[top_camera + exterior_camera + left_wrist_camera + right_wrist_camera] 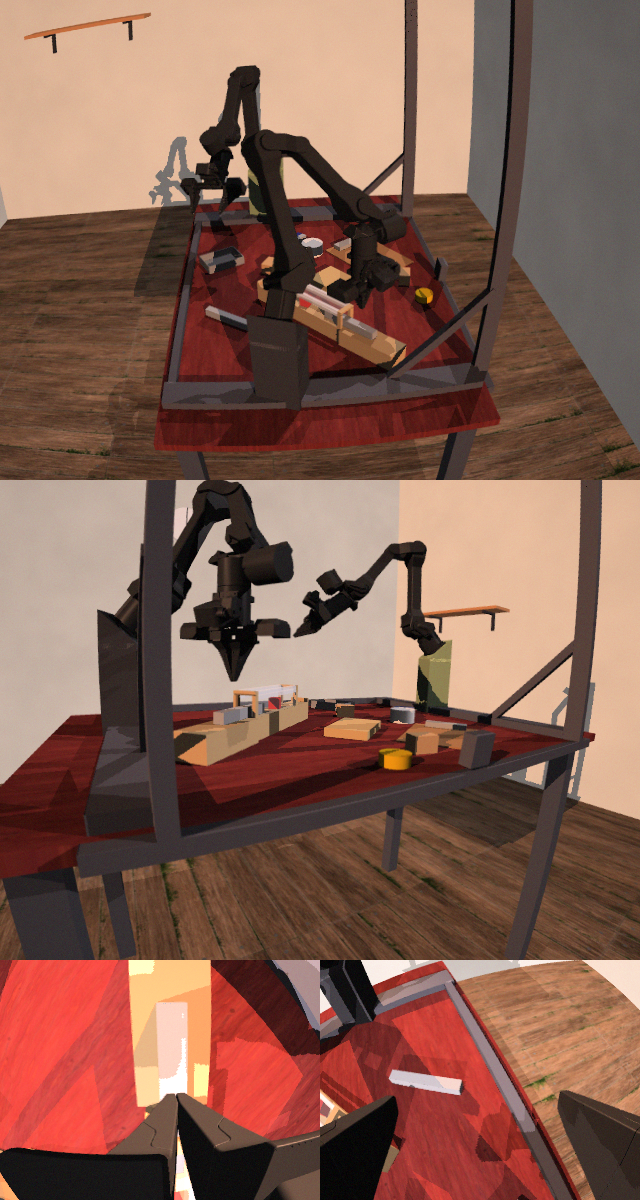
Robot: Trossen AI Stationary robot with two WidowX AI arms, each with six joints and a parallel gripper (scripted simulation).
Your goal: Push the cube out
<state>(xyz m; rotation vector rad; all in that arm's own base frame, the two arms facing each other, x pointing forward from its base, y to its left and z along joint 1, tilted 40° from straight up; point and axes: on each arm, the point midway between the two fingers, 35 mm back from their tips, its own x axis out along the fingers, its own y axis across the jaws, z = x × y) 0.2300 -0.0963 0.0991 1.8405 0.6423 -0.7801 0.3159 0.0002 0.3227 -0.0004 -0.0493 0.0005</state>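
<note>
Now: left hand 100 mm short of the channel, 110 mm to the left of it and 90 mm above it. Round my left hand: yellow disc (210 mm behind, 180 mm to the right, 140 mm below); grey tray (350 mm ahead, 450 mm to the right, 140 mm below); flat tan block (20 mm ahead, 280 mm to the right, 140 mm below).
</note>
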